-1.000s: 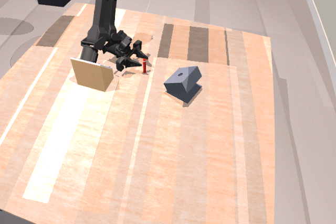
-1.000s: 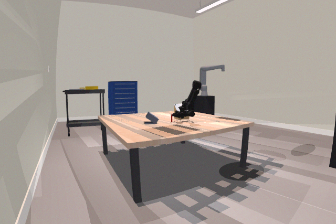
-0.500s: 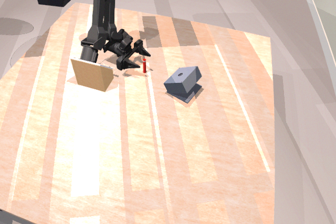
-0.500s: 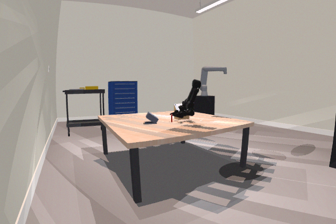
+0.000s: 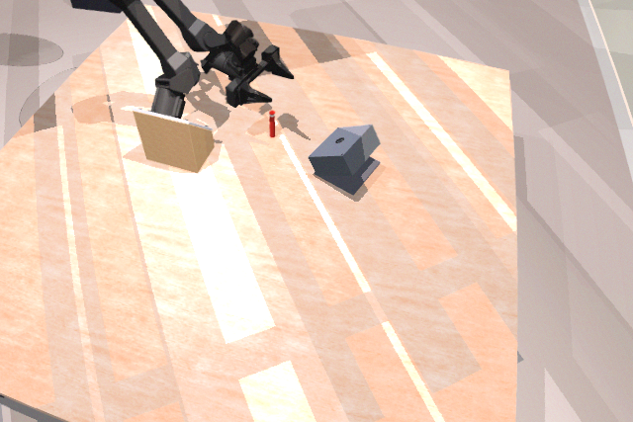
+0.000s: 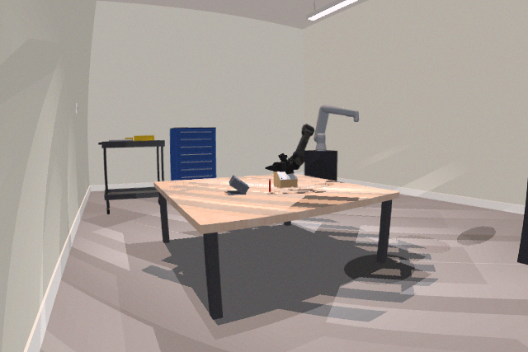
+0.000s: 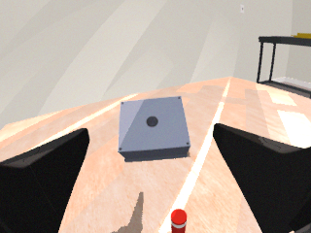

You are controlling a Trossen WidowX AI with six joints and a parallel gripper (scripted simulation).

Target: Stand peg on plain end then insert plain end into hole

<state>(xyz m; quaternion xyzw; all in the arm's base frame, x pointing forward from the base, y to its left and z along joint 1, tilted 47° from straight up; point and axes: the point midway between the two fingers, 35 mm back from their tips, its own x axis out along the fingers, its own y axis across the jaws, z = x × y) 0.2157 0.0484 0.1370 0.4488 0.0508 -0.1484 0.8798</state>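
Right now my gripper tip is 100 mm above the red peg, 30 mm past it and 10 mm to the left of it. The rest, counted from my gripper tip: grey sloped panel: 170 mm ahead, 100 mm below, 60 mm to the right.
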